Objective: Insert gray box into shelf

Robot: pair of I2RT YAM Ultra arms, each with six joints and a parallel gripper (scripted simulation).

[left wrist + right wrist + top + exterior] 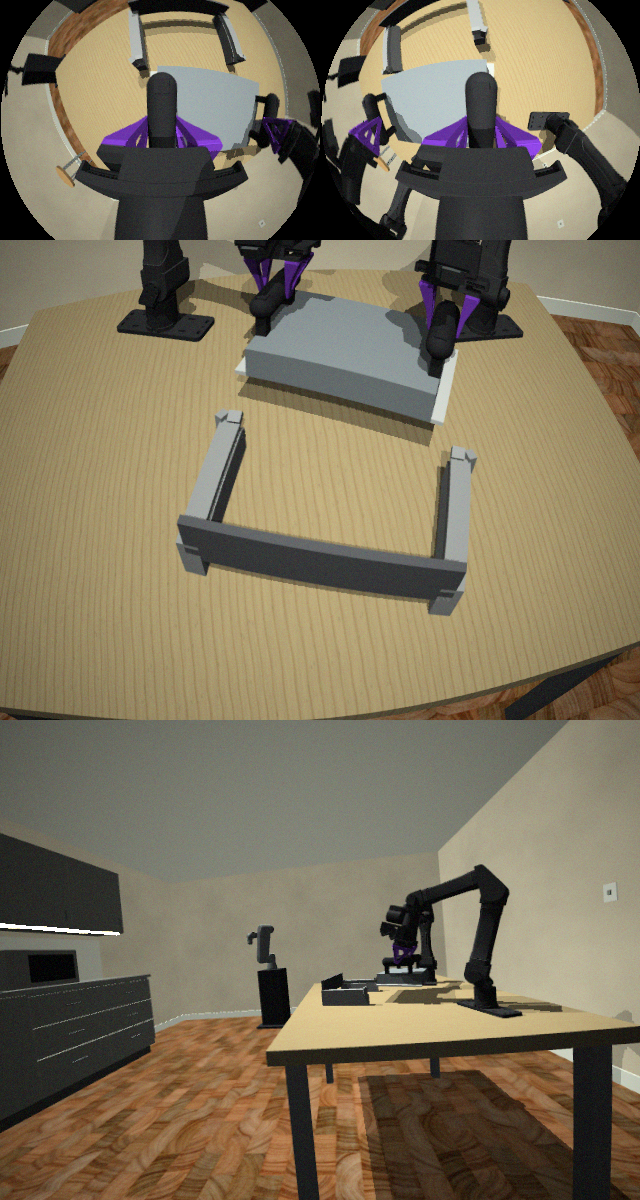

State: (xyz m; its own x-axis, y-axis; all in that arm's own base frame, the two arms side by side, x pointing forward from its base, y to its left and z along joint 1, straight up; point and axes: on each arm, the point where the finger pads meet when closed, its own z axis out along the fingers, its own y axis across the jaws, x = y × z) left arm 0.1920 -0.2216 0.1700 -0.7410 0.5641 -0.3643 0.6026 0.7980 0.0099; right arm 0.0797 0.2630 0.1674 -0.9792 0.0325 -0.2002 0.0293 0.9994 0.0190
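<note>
My left gripper is now 110 mm to the left of the gray box, 50 mm above it and 40 mm past it. From my left hand the other things lie so: dark back plate (290 mm ahead, 170 mm to the right, 100 mm below).
Right now my right hand is 4 cm short of the gray box, 11 cm to the right of it and 5 cm above it. From my right hand the other things lie so: dark back plate: 38 cm ahead, 5 cm to the left, 9 cm below.
</note>
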